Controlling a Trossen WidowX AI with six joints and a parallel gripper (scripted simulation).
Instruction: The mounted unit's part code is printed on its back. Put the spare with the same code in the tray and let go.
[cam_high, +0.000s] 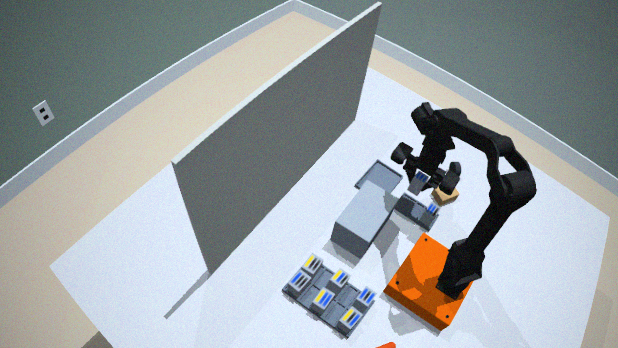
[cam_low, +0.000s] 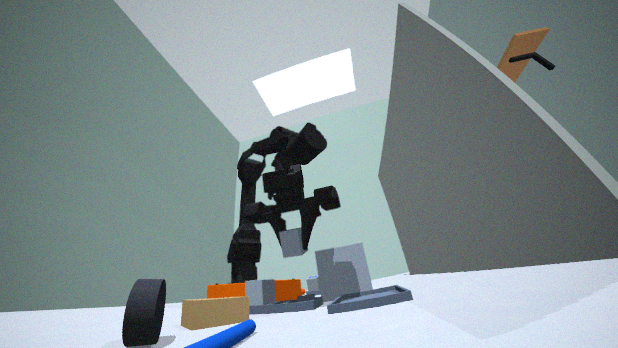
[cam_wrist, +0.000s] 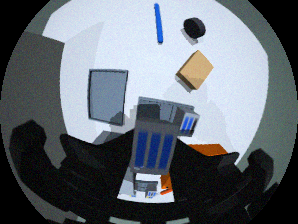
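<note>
Now: gripper tip 11 cm short of the grey tray, 9 cm above it and 2 cm to the left of it. From my gripper tip the other things lie so: black disc (21 cm to the right, 7 cm below, 7 cm behind); then grey block (16 cm to the left, 7 cm ahead, 4 cm below); then tan block (11 cm to the right, 8 cm below, 8 cm behind).
</note>
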